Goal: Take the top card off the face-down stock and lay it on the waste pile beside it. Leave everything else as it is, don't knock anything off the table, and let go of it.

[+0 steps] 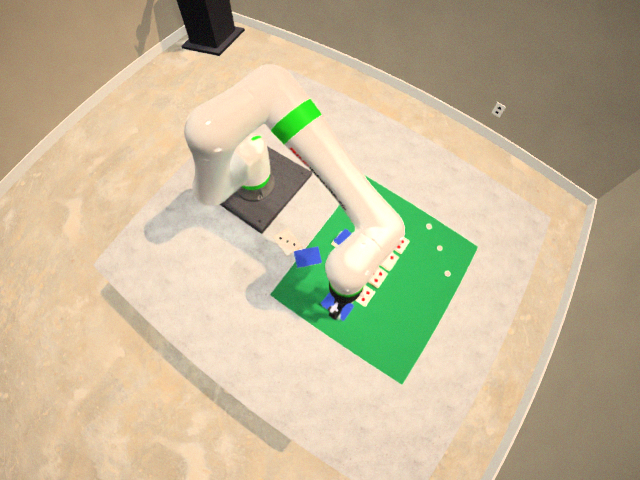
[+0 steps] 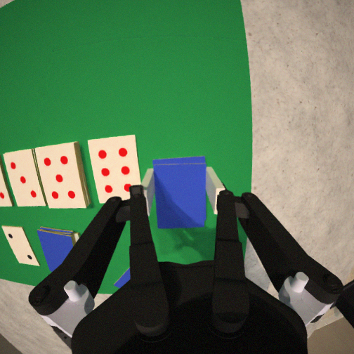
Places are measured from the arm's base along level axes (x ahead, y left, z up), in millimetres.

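Pixels of known places: gripper, fingertip midpoint: (image 1: pixel 342 309); arm's base, link origin: (image 1: pixel 255 185).
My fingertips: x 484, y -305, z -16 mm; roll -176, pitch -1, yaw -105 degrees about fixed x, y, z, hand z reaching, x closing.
Observation:
Ahead of a thing's pixels: the offset from my fingertips to its top centre. Level surfaces: height alone.
My gripper (image 1: pixel 340 311) (image 2: pixel 179 177) is shut on blue-backed cards (image 2: pixel 180 197), held face down between the pale finger pads; a thin line near their far edge suggests more than one layer. A shadow shows on the mat near their lower edge. Another blue-backed piece @(25 mm back, 7 mm left, 7 mm up) (image 1: pixel 328 301) shows on the mat close beside the gripper, partly covered by it. A blue-backed pile @(66 mm back, 227 mm left, 11 mm up) (image 1: pixel 342 237) (image 2: pixel 56 247) with pale edges lies farther along. A blue-backed card @(183 mm back, 126 mm left, 7 mm down) (image 1: pixel 307 256) is at the mat's edge. I cannot tell which of these is the stock or the waste pile.
A row of face-up red-pip cards, including the six @(32 mm ahead, 80 mm left, 7 mm down) (image 1: pixel 366 295) (image 2: pixel 114 167) and the five (image 2: pixel 60 175), lies beside the gripper. A black-pip card (image 2: pixel 20 245) lies left of the blue pile. Another black-pip card @(275 mm back, 151 mm left, 8 mm down) (image 1: pixel 285 240) lies off the green mat @(10 mm down) (image 1: pixel 403 330) (image 2: pixel 125 75).

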